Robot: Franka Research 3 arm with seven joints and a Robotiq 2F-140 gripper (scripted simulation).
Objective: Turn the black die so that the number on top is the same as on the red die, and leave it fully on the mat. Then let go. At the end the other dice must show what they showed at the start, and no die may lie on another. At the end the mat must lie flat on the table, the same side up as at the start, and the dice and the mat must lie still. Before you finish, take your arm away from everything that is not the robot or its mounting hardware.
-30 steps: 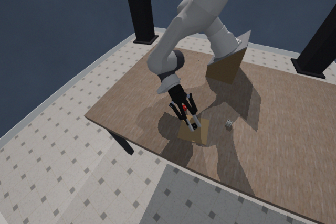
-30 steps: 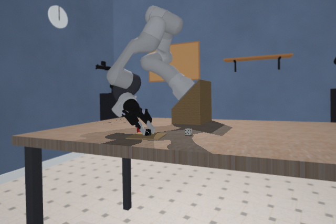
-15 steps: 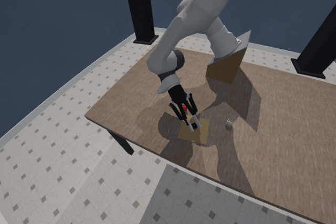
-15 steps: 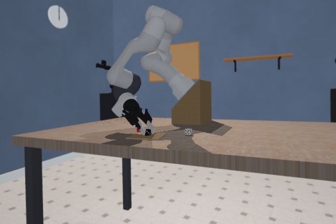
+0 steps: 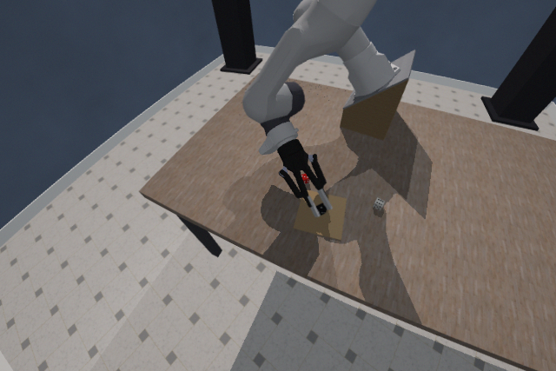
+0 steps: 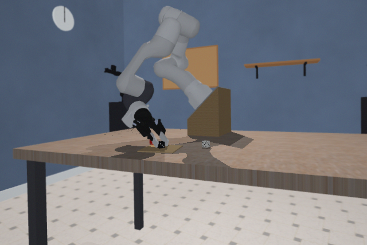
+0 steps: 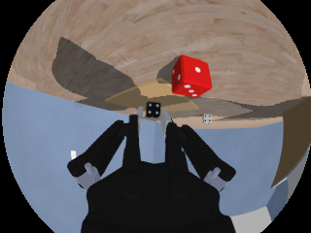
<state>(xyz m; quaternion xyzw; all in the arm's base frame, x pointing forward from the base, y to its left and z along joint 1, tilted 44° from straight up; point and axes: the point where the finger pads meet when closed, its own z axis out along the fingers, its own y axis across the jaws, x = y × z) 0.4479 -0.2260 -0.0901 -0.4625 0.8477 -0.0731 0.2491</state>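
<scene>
My gripper is now 10 mm short of the black die, 10 mm to the right of it and 20 mm above it. The rest, counted from my hand: white die 70 mm behind, 180 mm to the left, 20 mm below; red die 90 mm behind, 70 mm to the right, 20 mm below; tan mat 10 mm ahead, 10 mm to the left, 30 mm below.
</scene>
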